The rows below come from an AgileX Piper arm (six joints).
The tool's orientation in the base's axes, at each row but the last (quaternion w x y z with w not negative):
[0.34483 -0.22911 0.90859 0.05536]
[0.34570 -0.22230 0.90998 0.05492]
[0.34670 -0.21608 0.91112 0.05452]
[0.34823 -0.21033 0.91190 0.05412]
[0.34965 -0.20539 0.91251 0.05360]
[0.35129 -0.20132 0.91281 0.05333]
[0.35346 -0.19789 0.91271 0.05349]
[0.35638 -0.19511 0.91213 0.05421]
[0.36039 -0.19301 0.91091 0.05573]
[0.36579 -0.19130 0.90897 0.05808]
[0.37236 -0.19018 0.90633 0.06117]
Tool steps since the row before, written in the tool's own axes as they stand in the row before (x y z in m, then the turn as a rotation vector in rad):
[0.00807 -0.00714 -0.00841 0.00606 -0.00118 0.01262]
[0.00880 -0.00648 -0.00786 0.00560 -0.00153 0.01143]
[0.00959 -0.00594 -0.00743 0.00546 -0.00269 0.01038]
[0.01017 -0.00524 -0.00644 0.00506 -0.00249 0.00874]
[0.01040 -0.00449 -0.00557 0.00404 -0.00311 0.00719]
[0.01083 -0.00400 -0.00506 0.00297 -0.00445 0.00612]
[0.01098 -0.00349 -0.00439 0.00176 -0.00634 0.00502]
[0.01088 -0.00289 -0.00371 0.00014 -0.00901 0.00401]
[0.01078 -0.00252 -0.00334 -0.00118 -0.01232 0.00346]
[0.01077 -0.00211 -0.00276 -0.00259 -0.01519 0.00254]
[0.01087 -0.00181 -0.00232 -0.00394 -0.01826 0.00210]
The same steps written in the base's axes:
[-0.00711 -0.01157 0.00151 0.00414 -0.00008 -0.01342]
[-0.00771 -0.01102 0.00053 0.00388 -0.00052 -0.01221]
[-0.00834 -0.01061 -0.00039 0.00384 -0.00178 -0.01127]
[-0.00854 -0.00984 -0.00160 0.00302 -0.00186 -0.00978]
[-0.00856 -0.00894 -0.00248 0.00300 -0.00246 -0.00792]
[-0.00880 -0.00844 -0.00322 0.00360 -0.00358 -0.00635]
[-0.00872 -0.00779 -0.00390 0.00448 -0.00518 -0.00464]
[-0.00848 -0.00699 -0.00444 0.00598 -0.00736 -0.00270]
[-0.00831 -0.00648 -0.00476 0.00781 -0.01013 -0.00128]
[-0.00805 -0.00591 -0.00533 0.00927 -0.01256 0.00046]
[-0.00787 -0.00550 -0.00587 0.01106 -0.01509 0.00181]

